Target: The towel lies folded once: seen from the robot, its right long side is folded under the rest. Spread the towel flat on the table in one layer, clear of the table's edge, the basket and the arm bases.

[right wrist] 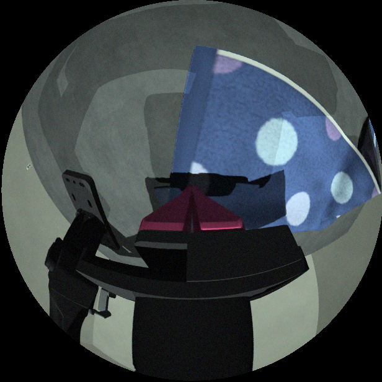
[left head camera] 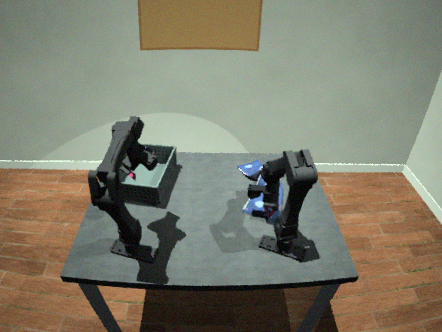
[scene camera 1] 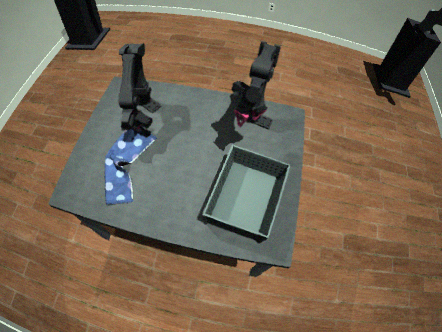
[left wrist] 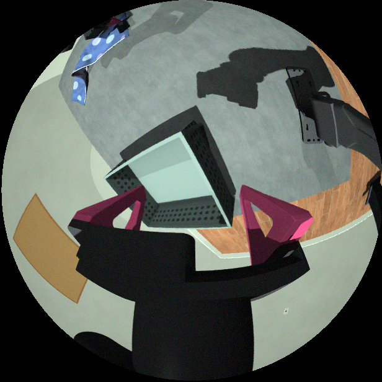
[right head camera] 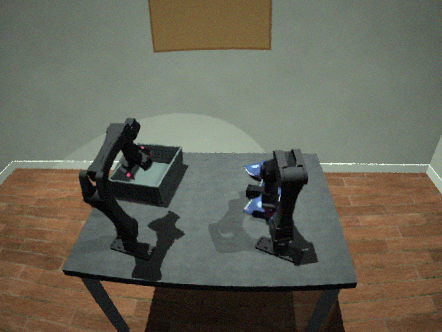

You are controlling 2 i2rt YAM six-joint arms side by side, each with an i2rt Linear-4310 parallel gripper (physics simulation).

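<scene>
The blue dotted towel [left head camera: 254,204] [right head camera: 255,205] [scene camera 1: 117,186] [left wrist: 94,54] [right wrist: 240,105] lies bent on the table, with a kink and a small dark opening near its middle in scene camera 1. Its far part turns toward the back of the table. My right gripper [left head camera: 270,211] [right head camera: 270,212] [right wrist: 191,189] points down at the towel's near part, with its fingertips together on the cloth near one side edge; the pinch itself is mostly hidden by the fingers and shadow. My left gripper [right head camera: 136,162] [scene camera 1: 249,118] [left wrist: 192,190] is open and empty, high on the basket's side of the table.
A grey-green open basket [left head camera: 159,194] [right head camera: 161,195] [scene camera 1: 212,192] [left wrist: 206,180] stands at the table's far left in the head views. The right arm's base [left head camera: 270,245] is on the near side of the towel. The left arm's base [left head camera: 120,249] stands at the near left.
</scene>
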